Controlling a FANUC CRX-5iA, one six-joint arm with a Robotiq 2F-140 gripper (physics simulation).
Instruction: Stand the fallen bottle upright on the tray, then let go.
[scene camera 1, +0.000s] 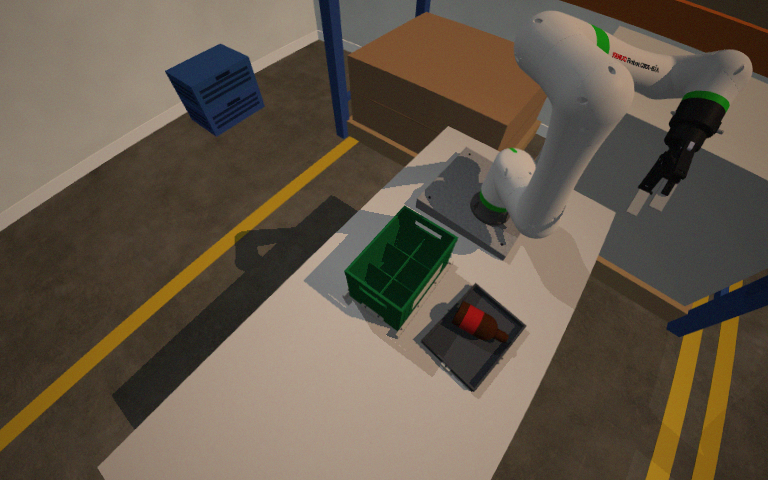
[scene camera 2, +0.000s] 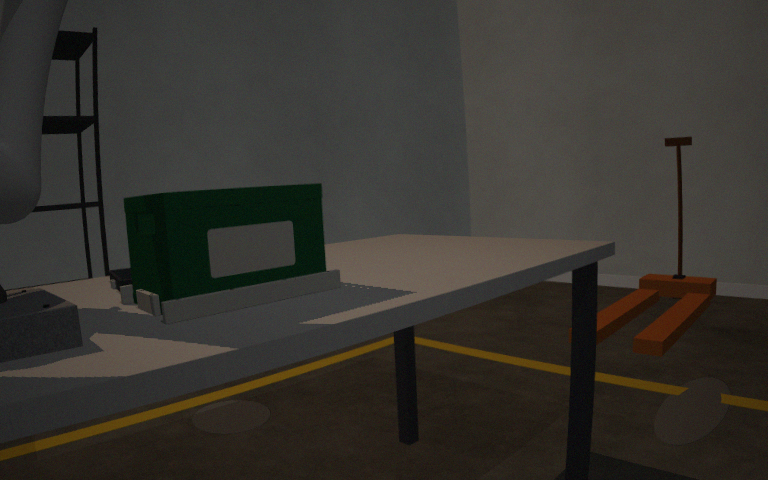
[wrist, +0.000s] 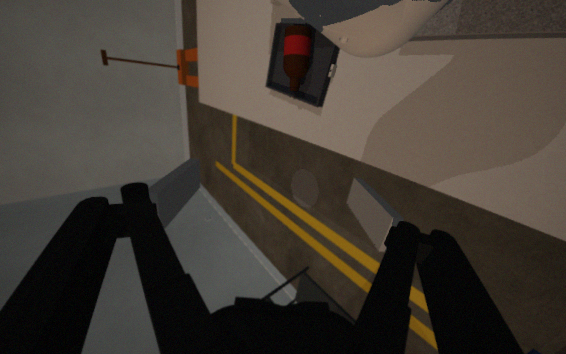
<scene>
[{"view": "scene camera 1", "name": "gripper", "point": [641, 211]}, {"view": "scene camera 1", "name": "brown bottle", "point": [474, 321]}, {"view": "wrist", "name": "gripper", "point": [277, 182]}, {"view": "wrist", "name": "brown bottle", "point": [297, 44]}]
</scene>
